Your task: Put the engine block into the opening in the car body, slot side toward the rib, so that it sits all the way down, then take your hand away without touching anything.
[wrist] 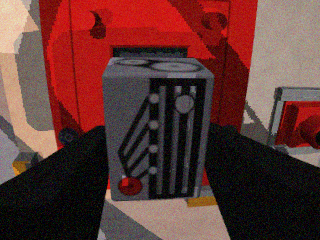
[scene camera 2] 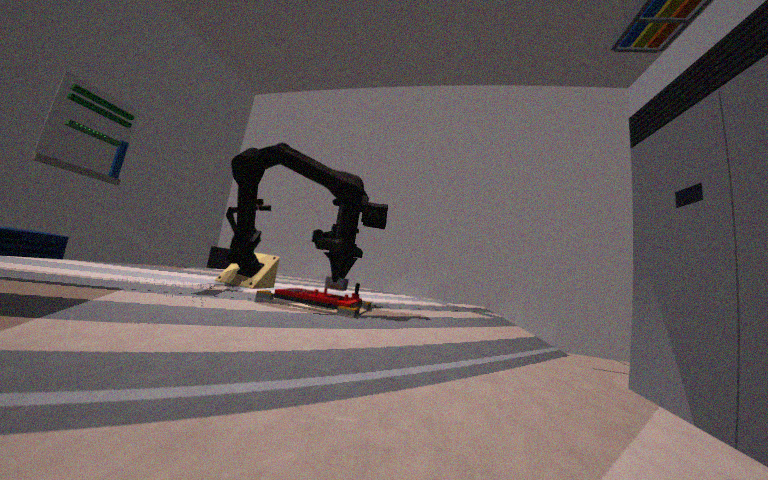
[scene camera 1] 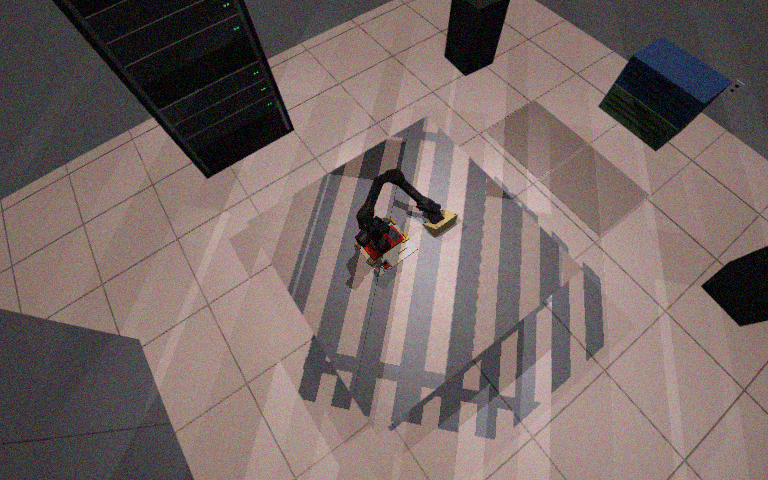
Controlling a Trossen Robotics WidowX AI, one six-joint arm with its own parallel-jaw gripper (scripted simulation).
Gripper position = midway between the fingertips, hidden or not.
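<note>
There is a red car body (scene camera 2: 301,295) in the scene, and the wrist view shows the red car body (wrist: 77,48) too. There is also an engine block (wrist: 156,110), and my gripper (scene camera 2: 337,281) carries the engine block. I can see my gripper (wrist: 155,135) in the wrist view as well.
</note>
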